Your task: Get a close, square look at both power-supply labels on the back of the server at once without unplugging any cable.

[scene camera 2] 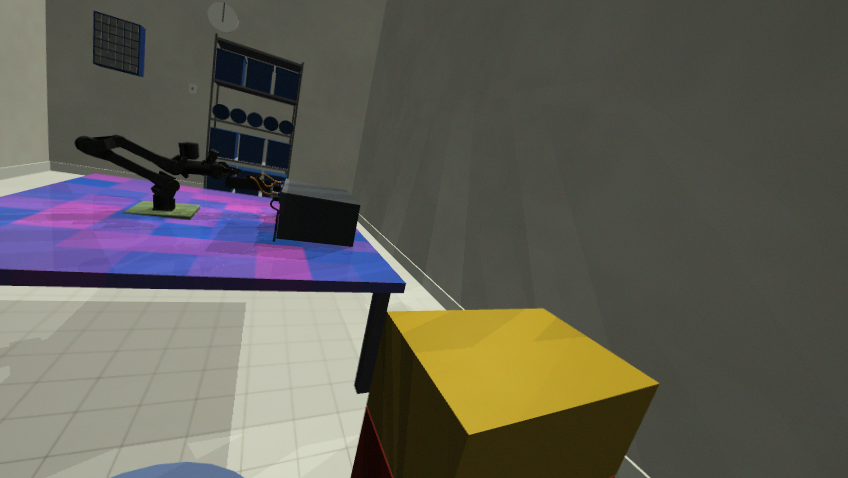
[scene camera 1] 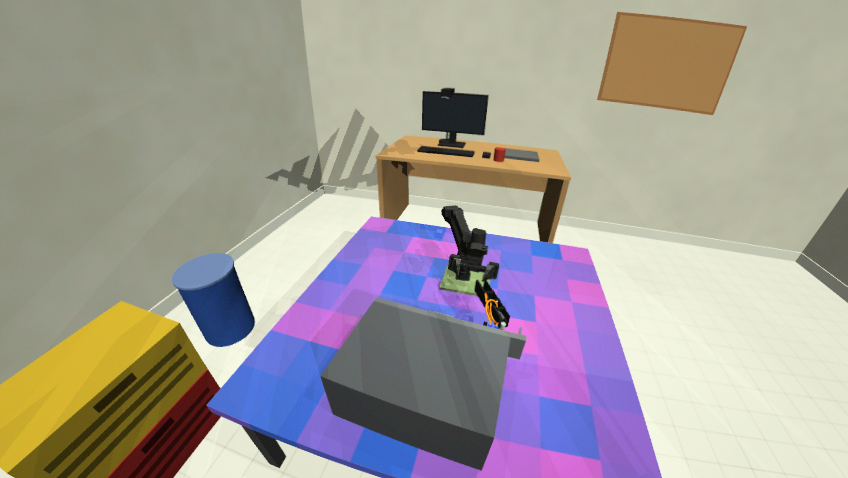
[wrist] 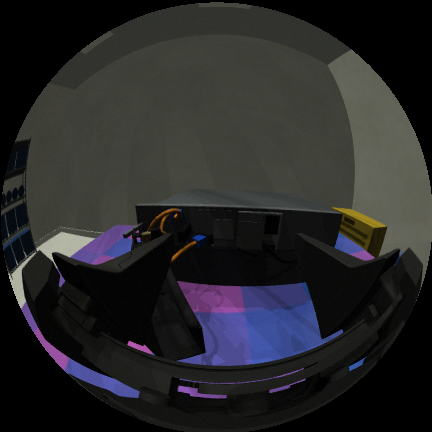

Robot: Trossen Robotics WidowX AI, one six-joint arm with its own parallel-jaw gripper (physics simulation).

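Seen in the pictures: gripper, fingertip midpoint: [scene camera 2: 240, 171] [scene camera 1: 470, 278] [wrist: 235, 240]; arm's base, origin of the base link: [scene camera 2: 163, 209] [scene camera 1: 463, 276].
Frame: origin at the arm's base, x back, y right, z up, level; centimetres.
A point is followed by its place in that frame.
The grey server [scene camera 1: 421, 362] @(x -62.7, y 6.5, z 18.4 cm) [scene camera 2: 317, 218] @(x -56.2, y 28.3, z 9.8 cm) [wrist: 305, 227] @(x -42.7, y 15.3, z 14.7 cm) lies on the table with its back facing my arm. My gripper [scene camera 1: 475, 271] @(x -26.5, y -3.1, z 20.3 cm) [scene camera 2: 235, 171] @(x -26.5, y -3.1, z 20.3 cm) [wrist: 235, 240] @(x -26.5, y -3.1, z 20.3 cm) is open, its fingers apart and empty, in front of that back and a short way off. In the wrist view the back looks low and foreshortened. Two grey panels, one at the middle [wrist: 223, 228] @(x -44.8, y -2.3, z 14.0 cm) and one to its right [wrist: 249, 228] @(x -43.3, y 2.5, z 14.6 cm), show with fine marks too small to read; I cannot tell which marks are the power-supply labels. Orange cables [scene camera 1: 491, 308] @(x -35.1, y -11.5, z 15.5 cm) [scene camera 2: 261, 179] @(x -35.5, y -10.9, z 17.1 cm) [wrist: 185, 249] @(x -41.6, y -9.3, z 11.2 cm), a blue plug [wrist: 200, 240] @(x -43.7, y -6.7, z 12.0 cm) and a dark cable [wrist: 282, 257] @(x -43.4, y 11.2, z 7.4 cm) hang at the back.
A black cable-bearing arm [scene camera 1: 500, 314] @(x -34.8, y -14.9, z 13.1 cm) [scene camera 2: 242, 182] @(x -27.6, y -8.0, z 14.7 cm) juts from the server's back towards my gripper. In the wrist view a black slanted bar [wrist: 187, 312] @(x -23.2, y -6.2, z 16.9 cm) stands beside the left finger. Yellow boxes [scene camera 1: 89, 362] [scene camera 2: 522, 356] [wrist: 362, 227] and a blue drum [scene camera 1: 216, 302] stand beyond the table.
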